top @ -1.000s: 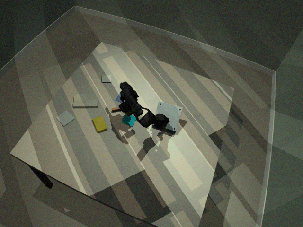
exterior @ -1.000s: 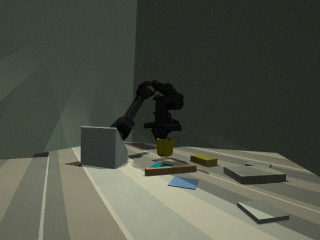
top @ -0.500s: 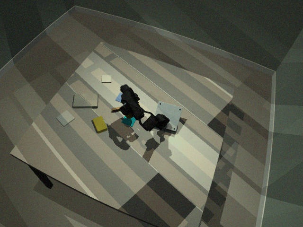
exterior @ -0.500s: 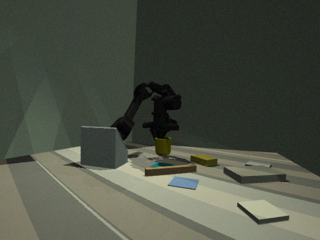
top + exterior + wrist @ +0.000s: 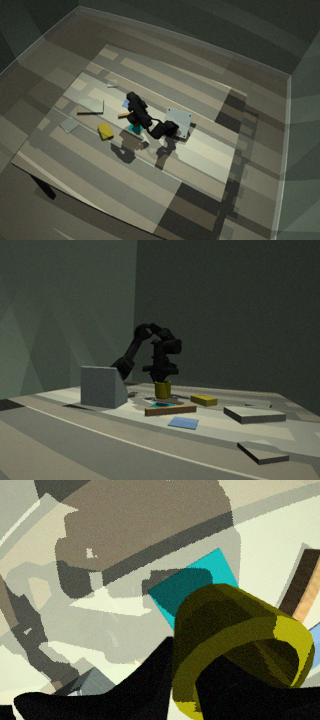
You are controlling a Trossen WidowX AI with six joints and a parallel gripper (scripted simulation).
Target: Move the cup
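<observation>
The teal pad lies 8 cm below my gripper tip, 3 cm ahead of it and 1 cm to the right of it. The rest, counted from my gripper tip: yellow cup: 2 cm ahead, 1 cm to the right; then brown block: 10 cm ahead, 8 cm to the right, 7 cm below.
</observation>
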